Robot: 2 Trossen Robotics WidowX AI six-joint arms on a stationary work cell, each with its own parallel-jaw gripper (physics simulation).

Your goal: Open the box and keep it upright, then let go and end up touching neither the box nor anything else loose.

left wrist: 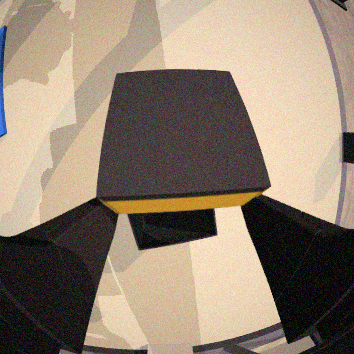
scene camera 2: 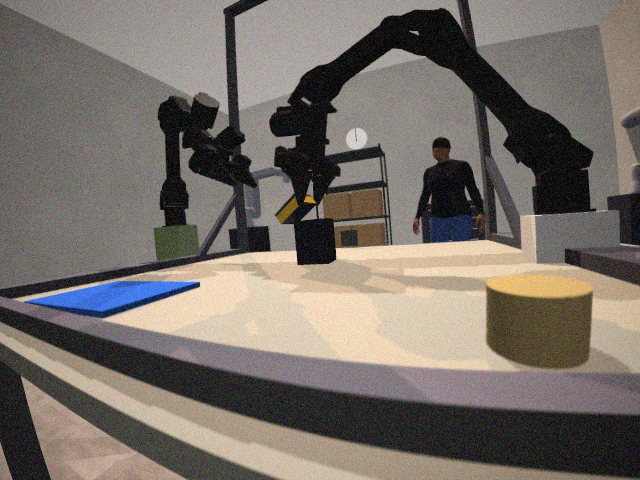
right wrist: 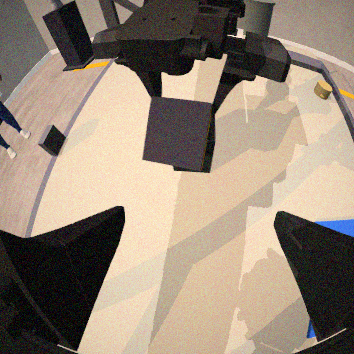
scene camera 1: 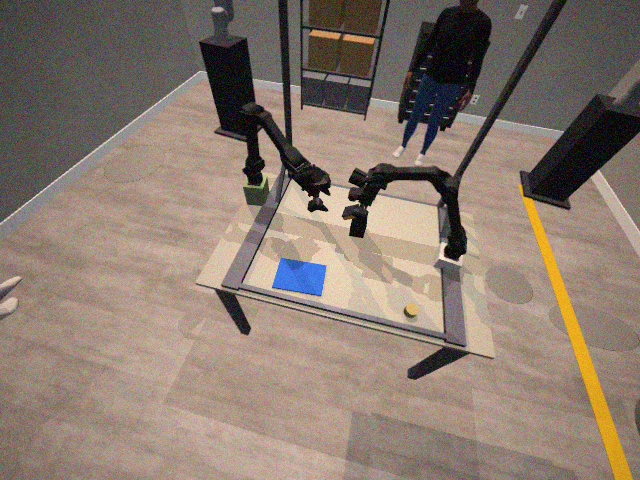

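A small black box stands upright on the table, with its open inside partly visible in the left wrist view. Its dark lid, yellow underneath, is tilted above the box and a little to its left in scene camera 2, where a gap shows between them. My left gripper is shut on the lid. My right gripper is open and empty, in the air left of the box in the scene views. The lid hides part of the box.
A flat blue mat lies at the table's front left in scene camera 1. A yellow cylinder stands near the front right. Dark rails run along the table's edges.
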